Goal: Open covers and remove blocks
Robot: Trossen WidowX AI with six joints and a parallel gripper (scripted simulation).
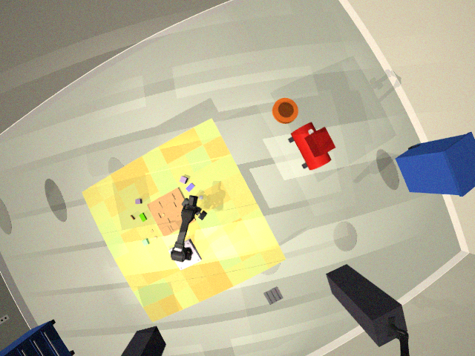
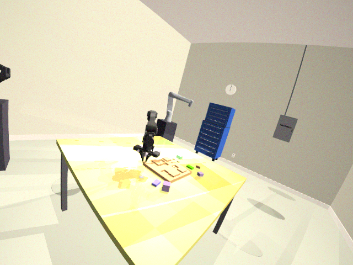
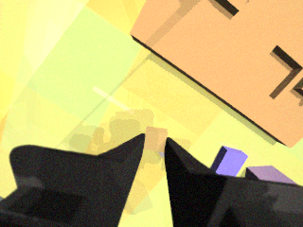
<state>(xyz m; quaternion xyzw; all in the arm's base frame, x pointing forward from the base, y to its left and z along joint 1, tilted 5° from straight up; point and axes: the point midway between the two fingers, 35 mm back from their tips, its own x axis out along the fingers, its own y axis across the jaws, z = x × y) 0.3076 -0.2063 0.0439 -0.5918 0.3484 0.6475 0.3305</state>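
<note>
My gripper tip is now 250 mm to the right of the tan puzzle board, 60 mm above it and 20 mm short of it. Also, from my gripper tip: lilac block (460 mm to the left, 200 mm ahead, 70 mm below); then brown block (560 mm to the left, 100 mm ahead, 70 mm below).
</note>
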